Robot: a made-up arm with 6 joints. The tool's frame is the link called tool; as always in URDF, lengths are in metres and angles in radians. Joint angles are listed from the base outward.
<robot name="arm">
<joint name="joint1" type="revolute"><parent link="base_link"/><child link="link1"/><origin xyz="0 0 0.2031" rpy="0 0 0"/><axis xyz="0 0 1"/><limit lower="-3.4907" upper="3.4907"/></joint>
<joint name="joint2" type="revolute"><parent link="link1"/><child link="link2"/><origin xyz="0 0 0" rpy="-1.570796 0 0"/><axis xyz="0 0 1"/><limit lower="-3.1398" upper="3.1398"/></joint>
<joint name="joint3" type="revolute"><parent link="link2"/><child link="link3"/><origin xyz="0 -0.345 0" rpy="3.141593 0 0"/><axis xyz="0 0 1"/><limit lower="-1.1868" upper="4.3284"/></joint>
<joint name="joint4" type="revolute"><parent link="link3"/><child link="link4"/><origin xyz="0 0 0" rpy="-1.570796 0 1.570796"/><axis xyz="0 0 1"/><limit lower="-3.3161" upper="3.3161"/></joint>
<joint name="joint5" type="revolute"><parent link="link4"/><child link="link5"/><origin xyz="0 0 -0.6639" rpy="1.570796 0 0"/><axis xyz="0 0 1"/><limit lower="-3.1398" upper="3.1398"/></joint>
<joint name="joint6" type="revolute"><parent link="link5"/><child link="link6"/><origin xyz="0 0 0.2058" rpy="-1.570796 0 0"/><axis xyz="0 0 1"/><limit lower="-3.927" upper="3.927"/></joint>
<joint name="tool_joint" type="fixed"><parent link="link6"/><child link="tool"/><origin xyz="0 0 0" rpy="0 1.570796 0"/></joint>
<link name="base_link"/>
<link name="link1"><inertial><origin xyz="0.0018 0.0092 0.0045"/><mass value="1.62"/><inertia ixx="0.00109" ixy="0" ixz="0" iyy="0.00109" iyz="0" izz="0.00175"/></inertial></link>
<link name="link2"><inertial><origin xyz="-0.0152 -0.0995 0.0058"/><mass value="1.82"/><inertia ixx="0.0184" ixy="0" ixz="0" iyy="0.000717" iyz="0" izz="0.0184"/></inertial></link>
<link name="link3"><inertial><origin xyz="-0.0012 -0.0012 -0.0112"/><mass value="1.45"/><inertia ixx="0.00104" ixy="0" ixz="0" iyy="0.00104" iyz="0" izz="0.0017"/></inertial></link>
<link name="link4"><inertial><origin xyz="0.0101 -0.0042 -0.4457"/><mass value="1.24"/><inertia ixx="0.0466" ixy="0" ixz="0" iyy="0.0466" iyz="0" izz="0.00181"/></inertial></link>
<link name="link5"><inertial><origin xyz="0.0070 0.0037 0.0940"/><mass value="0.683"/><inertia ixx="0.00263" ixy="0" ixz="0" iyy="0.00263" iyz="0" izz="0.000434"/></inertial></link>
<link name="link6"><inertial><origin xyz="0.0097 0.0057 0.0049"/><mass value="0.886"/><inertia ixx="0.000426" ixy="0" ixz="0" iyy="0.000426" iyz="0" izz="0.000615"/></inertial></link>
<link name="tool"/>
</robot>
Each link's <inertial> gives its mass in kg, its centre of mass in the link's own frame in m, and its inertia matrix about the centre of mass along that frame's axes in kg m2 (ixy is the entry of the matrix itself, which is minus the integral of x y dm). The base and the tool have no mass. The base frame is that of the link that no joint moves.
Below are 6 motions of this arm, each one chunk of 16 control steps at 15 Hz.
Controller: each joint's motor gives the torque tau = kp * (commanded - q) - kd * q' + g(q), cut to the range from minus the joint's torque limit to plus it. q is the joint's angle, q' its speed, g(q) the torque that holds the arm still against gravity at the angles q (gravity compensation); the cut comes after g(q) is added. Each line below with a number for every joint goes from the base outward.
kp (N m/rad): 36 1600 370 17 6.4 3.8
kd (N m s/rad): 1.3 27 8.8 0.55 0.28 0.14
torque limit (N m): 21 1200 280 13 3.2 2.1
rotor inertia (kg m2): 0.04 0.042 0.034 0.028 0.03 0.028
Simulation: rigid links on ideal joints. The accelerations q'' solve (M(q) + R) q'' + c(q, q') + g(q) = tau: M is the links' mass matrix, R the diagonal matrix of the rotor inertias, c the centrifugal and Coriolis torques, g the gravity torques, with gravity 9.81 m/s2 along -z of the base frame. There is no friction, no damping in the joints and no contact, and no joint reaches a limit. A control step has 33 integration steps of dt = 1/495 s. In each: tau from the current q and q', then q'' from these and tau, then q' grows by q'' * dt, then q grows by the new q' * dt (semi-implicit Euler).
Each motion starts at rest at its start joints. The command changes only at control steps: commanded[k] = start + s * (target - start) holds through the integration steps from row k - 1 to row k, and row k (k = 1, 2, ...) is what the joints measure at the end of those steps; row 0 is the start. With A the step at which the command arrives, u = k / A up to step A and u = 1 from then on. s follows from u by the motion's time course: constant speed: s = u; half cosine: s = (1 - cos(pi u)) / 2; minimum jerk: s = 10 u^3 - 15 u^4 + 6 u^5; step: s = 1 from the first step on.
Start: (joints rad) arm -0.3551 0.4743 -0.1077 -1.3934 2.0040 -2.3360
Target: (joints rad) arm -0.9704 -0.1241 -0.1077 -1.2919 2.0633 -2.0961
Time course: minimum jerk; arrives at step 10
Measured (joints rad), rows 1 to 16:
1: -0.3557 0.4689 -0.1099 -1.3948 2.0043 -2.3355
2: -0.3603 0.4376 -0.1187 -1.4032 2.0063 -2.3310
3: -0.3753 0.3708 -0.1226 -1.4186 2.0108 -2.3146
4: -0.4074 0.2728 -0.1129 -1.4297 2.0188 -2.2817
5: -0.4639 0.1580 -0.0945 -1.4261 2.0304 -2.2347
6: -0.5522 0.0460 -0.0792 -1.4064 2.0440 -2.1815
7: -0.6758 -0.0445 -0.0741 -1.3722 2.0564 -2.1313
8: -0.8274 -0.1018 -0.0786 -1.3229 2.0655 -2.0940
9: -0.9878 -0.1245 -0.0882 -1.2619 2.0703 -2.0767
10: -1.1327 -0.1244 -0.0999 -1.2053 2.0709 -2.0807
11: -1.2422 -0.1224 -0.1117 -1.1758 2.0685 -2.0975
12: -1.3013 -0.1228 -0.1144 -1.1732 2.0646 -2.1132
13: -1.3015 -0.1241 -0.1095 -1.1777 2.0615 -2.1190
14: -1.2476 -0.1247 -0.1047 -1.1848 2.0610 -2.1154
15: -1.1553 -0.1244 -0.1036 -1.2079 2.0631 -2.1075
16: -1.0443 -0.1236 -0.1054 -1.2527 2.0660 -2.1007

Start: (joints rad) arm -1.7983 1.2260 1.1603 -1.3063 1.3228 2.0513
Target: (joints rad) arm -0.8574 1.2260 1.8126 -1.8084 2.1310 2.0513
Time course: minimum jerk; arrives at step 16
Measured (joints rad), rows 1 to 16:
1: -1.7983 1.2262 1.1612 -1.3070 1.3234 2.0514
2: -1.7982 1.2271 1.1675 -1.3122 1.3285 2.0521
3: -1.7969 1.2280 1.1856 -1.3259 1.3453 2.0540
4: -1.7921 1.2281 1.2202 -1.3478 1.3813 2.0570
5: -1.7801 1.2270 1.2723 -1.3743 1.4397 2.0599
6: -1.7569 1.2251 1.3388 -1.4043 1.5189 2.0611
7: -1.7186 1.2234 1.4143 -1.4401 1.6132 2.0601
8: -1.6616 1.2223 1.4929 -1.4840 1.7150 2.0576
9: -1.5828 1.2219 1.5698 -1.5354 1.8168 2.0553
10: -1.4798 1.2221 1.6407 -1.5912 1.9122 2.0547
11: -1.3526 1.2227 1.7017 -1.6483 1.9956 2.0561
12: -1.2039 1.2237 1.7495 -1.7046 2.0625 2.0590
13: -1.0396 1.2251 1.7820 -1.7579 2.1097 2.0621
14: -0.8689 1.2266 1.7998 -1.8054 2.1362 2.0645
15: -0.7023 1.2279 1.8059 -1.8446 2.1439 2.0655
16: -0.5512 1.2286 1.8055 -1.8748 2.1381 2.0649

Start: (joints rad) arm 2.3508 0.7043 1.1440 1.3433 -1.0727 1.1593
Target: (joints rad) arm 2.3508 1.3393 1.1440 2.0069 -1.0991 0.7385
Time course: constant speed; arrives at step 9
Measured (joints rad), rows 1 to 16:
1: 2.3446 0.7631 1.1830 1.3979 -1.0714 1.1500
2: 2.3347 0.8412 1.1682 1.4971 -1.0728 1.1157
3: 2.3291 0.9273 1.1273 1.5782 -1.0798 1.0537
4: 2.3270 1.0069 1.0998 1.6457 -1.0893 0.9763
5: 2.3257 1.0745 1.1041 1.7215 -1.0954 0.9031
6: 2.3262 1.1359 1.1278 1.7948 -1.0963 0.8474
7: 2.3300 1.2003 1.1461 1.8490 -1.0948 0.8096
8: 2.3352 1.2717 1.1461 1.9002 -1.0949 0.7803
9: 2.3388 1.3471 1.1338 1.9773 -1.0985 0.7480
10: 2.3397 1.3624 1.0834 2.0943 -1.1036 0.7165
11: 2.3446 1.3557 1.0954 2.1736 -1.1033 0.7018
12: 2.3601 1.3402 1.1371 2.1142 -1.1001 0.7066
13: 2.3810 1.3291 1.1696 1.9729 -1.0982 0.7243
14: 2.3945 1.3279 1.1758 1.9008 -1.0977 0.7440
15: 2.3956 1.3349 1.1586 1.9421 -1.0977 0.7558
16: 2.3908 1.3429 1.1362 2.0247 -1.0985 0.7557

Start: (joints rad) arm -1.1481 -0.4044 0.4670 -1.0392 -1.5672 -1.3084
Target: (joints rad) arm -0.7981 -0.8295 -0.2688 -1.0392 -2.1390 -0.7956
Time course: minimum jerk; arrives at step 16
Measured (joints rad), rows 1 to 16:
1: -1.1478 -0.4055 0.4655 -1.0388 -1.5677 -1.3080
2: -1.1460 -0.4123 0.4558 -1.0364 -1.5713 -1.3051
3: -1.1406 -0.4275 0.4325 -1.0309 -1.5831 -1.2954
4: -1.1295 -0.4522 0.3925 -1.0235 -1.6078 -1.2743
5: -1.1106 -0.4859 0.3356 -1.0177 -1.6478 -1.2387
6: -1.0823 -0.5272 0.2640 -1.0161 -1.7020 -1.1887
7: -1.0443 -0.5739 0.1819 -1.0195 -1.7669 -1.1276
8: -0.9980 -0.6232 0.0945 -1.0268 -1.8377 -1.0603
9: -0.9467 -0.6721 0.0073 -1.0367 -1.9095 -0.9928
10: -0.8948 -0.7176 -0.0743 -1.0475 -1.9779 -0.9300
11: -0.8471 -0.7569 -0.1453 -1.0575 -2.0387 -0.8760
12: -0.8077 -0.7882 -0.2017 -1.0654 -2.0884 -0.8333
13: -0.7797 -0.8103 -0.2413 -1.0700 -2.1244 -0.8034
14: -0.7646 -0.8231 -0.2639 -1.0706 -2.1457 -0.7864
15: -0.7623 -0.8283 -0.2719 -1.0668 -2.1532 -0.7811
16: -0.7703 -0.8292 -0.2709 -1.0584 -2.1503 -0.7847

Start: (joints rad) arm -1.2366 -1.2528 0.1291 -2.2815 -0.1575 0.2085
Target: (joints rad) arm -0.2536 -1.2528 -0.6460 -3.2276 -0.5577 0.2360
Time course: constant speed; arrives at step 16
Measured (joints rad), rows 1 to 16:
1: -1.2170 -1.2571 0.0950 -2.3331 -0.1679 0.2131
2: -1.1617 -1.2525 0.0330 -2.4213 -0.1925 0.2202
3: -1.0812 -1.2492 -0.0307 -2.4671 -0.2254 0.2213
4: -0.9958 -1.2498 -0.0796 -2.4822 -0.2578 0.2156
5: -0.9198 -1.2514 -0.1220 -2.5312 -0.2851 0.2099
6: -0.8556 -1.2519 -0.1673 -2.6227 -0.3080 0.2092
7: -0.7979 -1.2520 -0.2150 -2.7134 -0.3294 0.2136
8: -0.7415 -1.2521 -0.2627 -2.7757 -0.3522 0.2205
9: -0.6847 -1.2519 -0.3119 -2.8207 -0.3774 0.2271
10: -0.6280 -1.2514 -0.3627 -2.8658 -0.4040 0.2309
11: -0.5711 -1.2512 -0.4128 -2.9175 -0.4304 0.2311
12: -0.5126 -1.2513 -0.4610 -2.9767 -0.4557 0.2293
13: -0.4511 -1.2515 -0.5083 -3.0419 -0.4804 0.2278
14: -0.3865 -1.2517 -0.5558 -3.1083 -0.5048 0.2283
15: -0.3205 -1.2517 -0.6038 -3.1717 -0.5295 0.2311
16: -0.2551 -1.2517 -0.6523 -3.2309 -0.5544 0.2349

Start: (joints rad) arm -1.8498 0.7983 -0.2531 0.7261 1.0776 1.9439
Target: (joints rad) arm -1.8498 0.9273 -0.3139 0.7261 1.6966 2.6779
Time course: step
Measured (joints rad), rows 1 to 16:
1: -1.8610 0.9285 -0.2364 0.8678 1.2820 2.1100
2: -1.8437 0.9406 -0.3620 0.8478 1.6683 2.5081
3: -1.8096 0.9402 -0.3744 0.6037 1.8989 2.8611
4: -1.8154 0.9295 -0.3309 0.5169 1.8873 3.0185
5: -1.8518 0.9245 -0.3030 0.6762 1.7536 2.9695
6: -1.8823 0.9229 -0.2940 0.8304 1.6462 2.7984
7: -1.8845 0.9241 -0.2983 0.8294 1.6243 2.6227
8: -1.8695 0.9271 -0.3115 0.7421 1.6607 2.5258
9: -1.8552 0.9297 -0.3238 0.6761 1.7027 2.5288
10: -1.8493 0.9298 -0.3258 0.6670 1.7194 2.6000
11: -1.8500 0.9280 -0.3182 0.6988 1.7121 2.6867
12: -1.8519 0.9262 -0.3096 0.7386 1.6980 2.7449
13: -1.8503 0.9257 -0.3068 0.7579 1.6903 2.7562
14: -1.8448 0.9266 -0.3100 0.7499 1.6912 2.7282
15: -1.8388 0.9276 -0.3149 0.7292 1.6957 2.6841
16: -1.8360 0.9281 -0.3173 0.7147 1.6986 2.6486

